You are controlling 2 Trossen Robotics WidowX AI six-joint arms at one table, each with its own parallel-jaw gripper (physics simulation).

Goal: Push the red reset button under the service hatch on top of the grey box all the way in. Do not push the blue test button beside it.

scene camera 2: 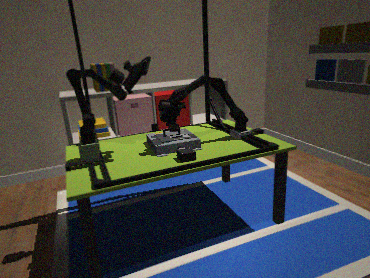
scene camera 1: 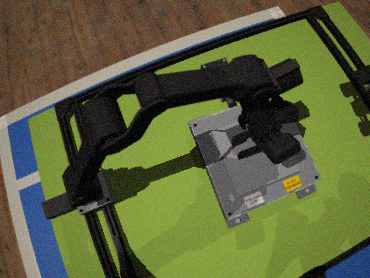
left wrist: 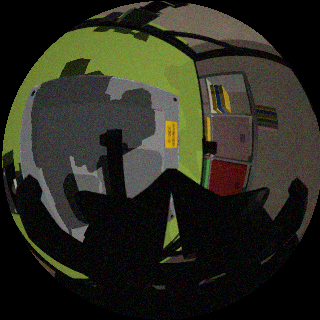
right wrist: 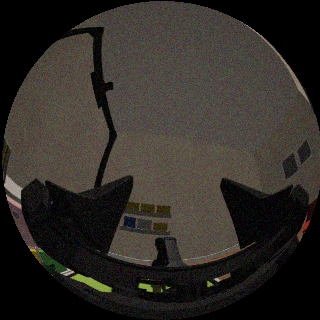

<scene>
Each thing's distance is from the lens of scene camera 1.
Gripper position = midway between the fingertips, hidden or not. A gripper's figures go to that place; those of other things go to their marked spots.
my left gripper (scene camera 1: 275, 159): 63 cm
service hatch (scene camera 1: 249, 168): 66 cm
</scene>
